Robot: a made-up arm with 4 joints.
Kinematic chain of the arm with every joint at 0, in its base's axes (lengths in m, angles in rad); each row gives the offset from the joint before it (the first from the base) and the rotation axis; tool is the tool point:
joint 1: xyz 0 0 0.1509 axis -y
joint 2: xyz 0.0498 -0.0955 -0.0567 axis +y
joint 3: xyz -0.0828 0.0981 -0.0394 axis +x
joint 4: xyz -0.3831 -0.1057 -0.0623 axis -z
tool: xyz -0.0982 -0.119 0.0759
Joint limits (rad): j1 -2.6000..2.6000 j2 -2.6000..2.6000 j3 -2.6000..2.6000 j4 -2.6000..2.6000
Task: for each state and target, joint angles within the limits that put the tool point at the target. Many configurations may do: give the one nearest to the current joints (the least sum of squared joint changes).
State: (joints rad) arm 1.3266 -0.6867 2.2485 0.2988
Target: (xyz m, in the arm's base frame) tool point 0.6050 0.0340 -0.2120
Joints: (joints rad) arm 0.8304 -1.3954 1.8474 0.5012
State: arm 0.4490 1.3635 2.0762 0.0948
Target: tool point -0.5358 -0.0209 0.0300
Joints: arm 0.7617 1.0167 1.5269 -0.0143
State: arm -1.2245 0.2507 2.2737 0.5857
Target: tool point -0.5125 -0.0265 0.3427
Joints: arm -0.6797 0.3295 1.5101 -0.4622
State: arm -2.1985 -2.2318 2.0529 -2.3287
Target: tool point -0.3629 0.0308 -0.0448
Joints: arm -2.1205 -2.2633 1.9750 -2.2749
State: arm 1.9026 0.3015 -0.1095 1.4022
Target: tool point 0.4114 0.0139 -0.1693
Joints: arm 2.3785 0.0537 -0.0884 1.7301
